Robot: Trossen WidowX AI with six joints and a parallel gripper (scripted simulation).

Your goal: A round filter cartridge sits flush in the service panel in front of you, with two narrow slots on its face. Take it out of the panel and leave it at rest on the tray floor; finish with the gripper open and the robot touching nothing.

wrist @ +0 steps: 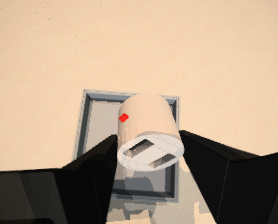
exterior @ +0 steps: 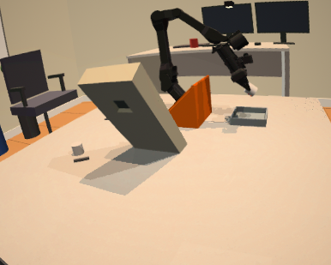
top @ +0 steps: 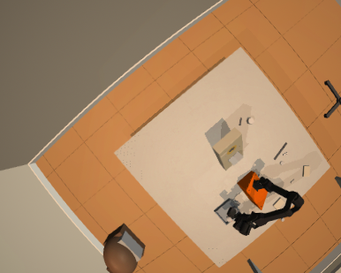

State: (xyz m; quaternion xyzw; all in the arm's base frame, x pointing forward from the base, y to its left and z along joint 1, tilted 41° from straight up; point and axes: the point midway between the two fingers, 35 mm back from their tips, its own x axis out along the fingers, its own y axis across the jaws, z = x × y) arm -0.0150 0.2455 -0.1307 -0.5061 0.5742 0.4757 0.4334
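Right now the round filter cartridge is right at my gripper tip. The rest, counted from my gripper tip: grey tray 2 cm behind, 13 cm below; then beige service panel 36 cm ahead, 32 cm to the right, 2 cm above.
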